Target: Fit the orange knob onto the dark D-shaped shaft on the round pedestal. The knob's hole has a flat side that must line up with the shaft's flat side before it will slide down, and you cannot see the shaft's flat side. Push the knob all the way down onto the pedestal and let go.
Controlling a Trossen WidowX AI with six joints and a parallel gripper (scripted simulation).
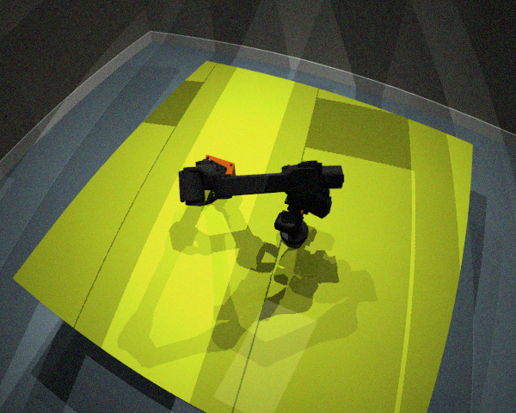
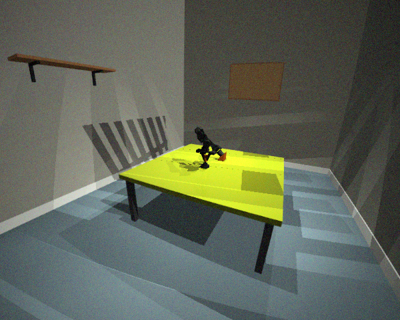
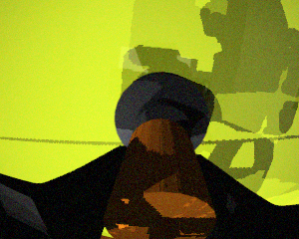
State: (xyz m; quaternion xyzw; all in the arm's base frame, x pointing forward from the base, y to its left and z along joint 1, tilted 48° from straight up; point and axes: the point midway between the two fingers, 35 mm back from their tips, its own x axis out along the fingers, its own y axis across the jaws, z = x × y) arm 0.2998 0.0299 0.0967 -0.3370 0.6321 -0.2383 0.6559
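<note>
The orange knob lies 20 mm above my gripper tip. From my gripper tip the other things lie so: pedestal: 40 mm below.
</note>
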